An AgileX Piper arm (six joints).
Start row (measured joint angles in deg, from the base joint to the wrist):
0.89 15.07 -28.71 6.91 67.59 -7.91
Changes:
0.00 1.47 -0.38 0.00 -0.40 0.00
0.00 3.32 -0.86 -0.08 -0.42 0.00
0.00 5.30 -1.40 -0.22 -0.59 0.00
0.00 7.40 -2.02 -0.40 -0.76 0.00
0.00 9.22 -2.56 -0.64 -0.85 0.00
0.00 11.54 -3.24 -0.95 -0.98 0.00
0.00 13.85 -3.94 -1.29 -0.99 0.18
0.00 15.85 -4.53 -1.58 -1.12 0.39
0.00 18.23 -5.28 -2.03 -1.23 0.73
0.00 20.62 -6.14 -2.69 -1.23 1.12
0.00 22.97 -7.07 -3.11 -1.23 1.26
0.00 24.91 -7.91 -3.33 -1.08 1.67
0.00 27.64 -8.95 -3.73 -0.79 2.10
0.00 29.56 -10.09 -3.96 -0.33 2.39
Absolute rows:
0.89 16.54 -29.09 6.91 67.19 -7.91
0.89 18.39 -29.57 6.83 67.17 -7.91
0.89 20.37 -30.11 6.69 67.00 -7.91
0.89 22.47 -30.73 6.51 66.83 -7.91
0.89 24.29 -31.27 6.27 66.74 -7.91
0.89 26.61 -31.95 5.96 66.61 -7.91
0.89 28.92 -32.65 5.62 66.60 -7.73
0.89 30.92 -33.24 5.33 66.47 -7.52
0.89 33.30 -33.99 4.88 66.36 -7.18
0.89 35.69 -34.85 4.22 66.36 -6.79
0.89 38.04 -35.78 3.80 66.36 -6.65
0.89 39.98 -36.62 3.58 66.51 -6.24
0.89 42.71 -37.66 3.18 66.80 -5.81
0.89 44.63 -38.80 2.95 67.26 -5.52

